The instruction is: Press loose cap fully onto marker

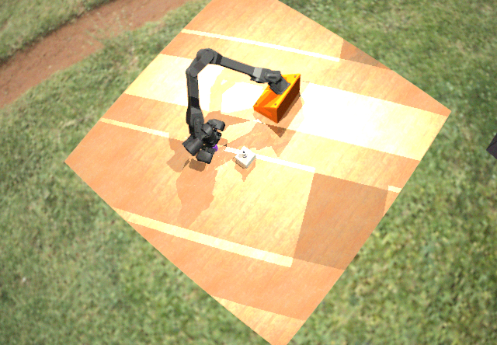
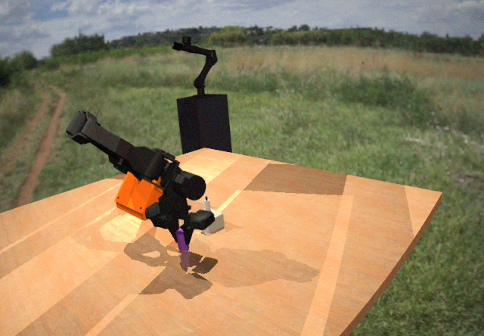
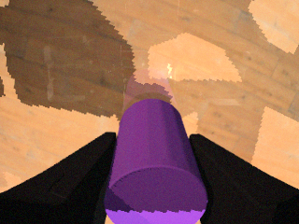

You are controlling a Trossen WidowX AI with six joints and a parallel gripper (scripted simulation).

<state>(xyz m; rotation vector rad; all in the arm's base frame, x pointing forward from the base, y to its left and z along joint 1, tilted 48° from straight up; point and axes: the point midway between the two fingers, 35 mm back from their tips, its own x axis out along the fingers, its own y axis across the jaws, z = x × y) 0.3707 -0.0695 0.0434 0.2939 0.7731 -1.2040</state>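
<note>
Right now my gripper tip is 6 cm past the holder block and 13 cm to the right of it. Round my gripper tip: marker cap 1 cm above.
</note>
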